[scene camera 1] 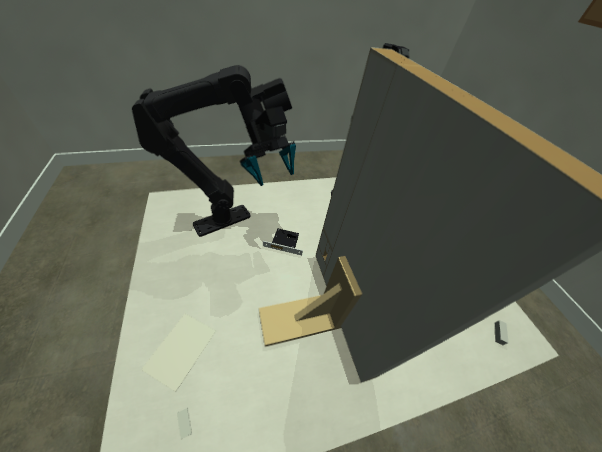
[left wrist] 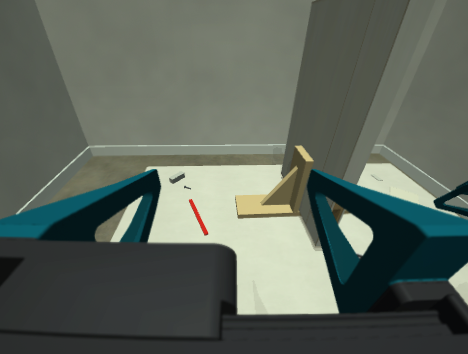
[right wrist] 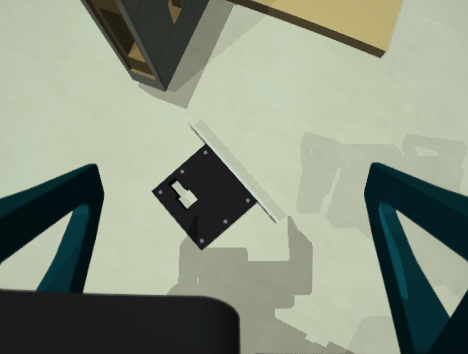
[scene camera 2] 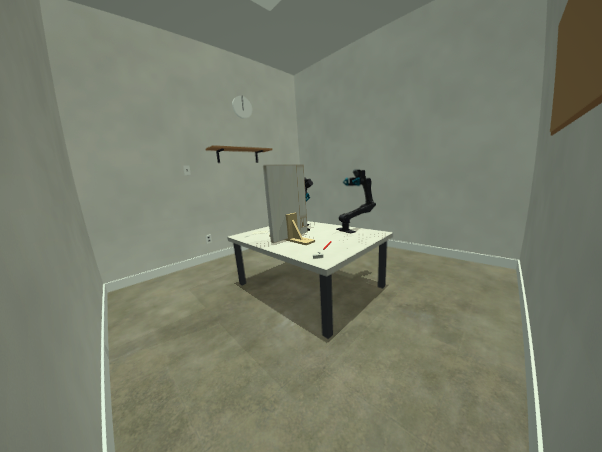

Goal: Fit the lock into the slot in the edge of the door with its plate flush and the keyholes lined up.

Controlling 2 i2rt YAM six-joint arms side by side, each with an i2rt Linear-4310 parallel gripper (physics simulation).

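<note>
The lock (scene camera 1: 286, 238) (right wrist: 215, 200), a black box with a silver face plate, lies flat on the table, apart from the door (scene camera 1: 440, 200) (scene camera 2: 283, 200) (left wrist: 330, 100). The right wrist view shows its keyhole cut-out and its plate edge-on. In that view the open slot (right wrist: 120, 40) in the door's edge and a keyhole (right wrist: 175, 10) in its face show at top left. My right gripper (scene camera 1: 276, 179) (right wrist: 234, 178) is open and empty, pointing down high above the lock. My left gripper (scene camera 2: 345, 182) (left wrist: 233, 177) is open and empty, raised on the door's other side.
Wooden brackets stand against the door's faces, one (scene camera 1: 280, 325) (right wrist: 340, 20) on the lock's side and one (scene camera 2: 302, 241) (left wrist: 265, 206) on the other. A red stick (scene camera 2: 327, 245) (left wrist: 198, 217) and a small grey block (scene camera 2: 318, 256) (left wrist: 177, 177) lie beyond. A pale sheet (scene camera 1: 179, 352) lies on the table.
</note>
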